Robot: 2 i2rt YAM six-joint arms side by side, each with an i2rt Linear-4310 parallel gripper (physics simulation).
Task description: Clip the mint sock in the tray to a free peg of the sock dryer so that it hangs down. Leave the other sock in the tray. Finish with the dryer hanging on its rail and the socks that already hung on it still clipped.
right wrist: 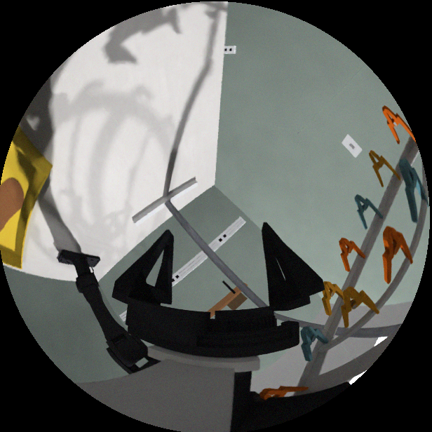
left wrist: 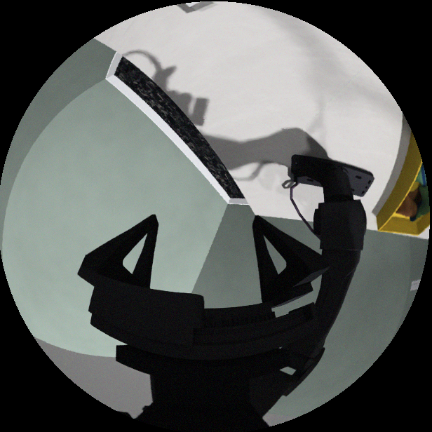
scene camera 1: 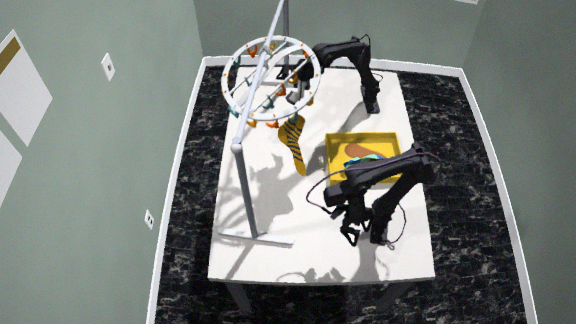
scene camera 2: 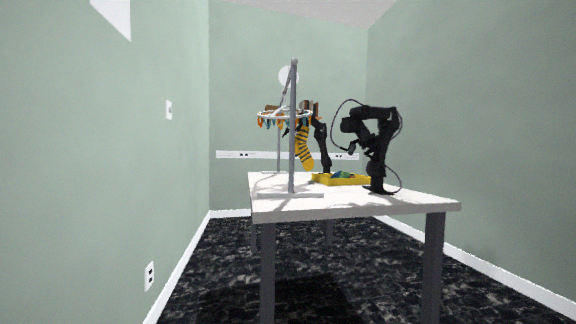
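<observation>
The mint sock (scene camera 1: 372,159) (scene camera 2: 342,174) lies in the yellow tray (scene camera 1: 361,135) (scene camera 2: 320,181), partly hidden by the left arm in scene camera 1. A brown sock (scene camera 1: 359,150) (right wrist: 10,200) lies beside it. The white round dryer (scene camera 1: 317,75) (scene camera 2: 265,116) hangs on its rail (scene camera 1: 254,97). A yellow sock with dark stripes (scene camera 1: 295,140) (scene camera 2: 303,145) hangs from one peg. My right gripper (right wrist: 214,229) is open and empty, beneath the dryer, whose pegs show at the right of the right wrist view. My left gripper (scene camera 1: 359,235) (left wrist: 204,219) is open and empty, above the near part of the table, away from the tray.
The rail's near post (scene camera 1: 245,195) (scene camera 2: 291,150) stands on a flat foot (scene camera 1: 272,241) on the white table. The far post (scene camera 1: 286,30) stands behind the dryer. Orange, teal and amber pegs ring the dryer and line its crossbars. The left arm reaches over the tray's near side.
</observation>
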